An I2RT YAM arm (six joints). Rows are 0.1 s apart.
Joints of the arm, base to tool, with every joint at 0 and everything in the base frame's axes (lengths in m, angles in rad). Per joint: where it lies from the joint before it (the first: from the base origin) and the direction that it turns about. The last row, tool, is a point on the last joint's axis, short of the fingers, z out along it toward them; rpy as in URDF.
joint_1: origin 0.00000 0.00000 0.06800 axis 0 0 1
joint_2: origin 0.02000 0.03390 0.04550 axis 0 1 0
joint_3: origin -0.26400 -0.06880 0.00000 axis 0 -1 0
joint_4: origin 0.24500 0.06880 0.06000 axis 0 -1 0
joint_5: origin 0.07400 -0.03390 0.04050 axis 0 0 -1
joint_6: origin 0.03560 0.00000 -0.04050 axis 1 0 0
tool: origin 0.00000 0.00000 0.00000 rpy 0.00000 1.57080 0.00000
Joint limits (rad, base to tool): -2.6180..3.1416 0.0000..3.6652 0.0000..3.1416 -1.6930..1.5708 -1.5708..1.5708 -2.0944..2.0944
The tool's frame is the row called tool.
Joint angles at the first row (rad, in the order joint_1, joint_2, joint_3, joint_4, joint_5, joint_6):
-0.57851, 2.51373, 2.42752, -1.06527, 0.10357, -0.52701
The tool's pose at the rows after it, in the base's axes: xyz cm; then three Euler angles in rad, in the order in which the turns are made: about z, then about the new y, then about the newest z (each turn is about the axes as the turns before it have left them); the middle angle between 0 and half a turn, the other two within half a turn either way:
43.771 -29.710 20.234 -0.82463 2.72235 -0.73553
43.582 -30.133 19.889 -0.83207 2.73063 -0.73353
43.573 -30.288 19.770 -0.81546 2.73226 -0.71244
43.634 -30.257 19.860 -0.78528 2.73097 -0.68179
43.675 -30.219 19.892 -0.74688 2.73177 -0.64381
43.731 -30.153 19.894 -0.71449 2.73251 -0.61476
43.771 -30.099 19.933 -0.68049 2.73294 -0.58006
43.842 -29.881 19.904 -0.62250 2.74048 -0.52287
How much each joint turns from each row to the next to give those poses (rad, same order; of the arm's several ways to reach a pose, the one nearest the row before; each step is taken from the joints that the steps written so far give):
-0.01145, 0.01564, 0.01103, -0.00571, -0.00878, 0.00648
-0.00877, 0.00991, 0.00612, -0.00421, -0.00229, 0.00153
-0.00304, 0.00538, 0.00541, -0.00002, -0.00800, 0.00306
0.00036, 0.00072, 0.00448, -0.00033, -0.01145, 0.00304
0.00001, 0.00000, 0.00115, 0.00038, -0.01526, 0.00267
0.00078, 0.00002, 0.00008, 0.00070, -0.01258, 0.00001
0.00037, -0.00002, 0.00145, -0.00071, -0.01336, 0.00382
0.00266, 0.00002, 0.00006, -0.00652, -0.02213, 0.00646

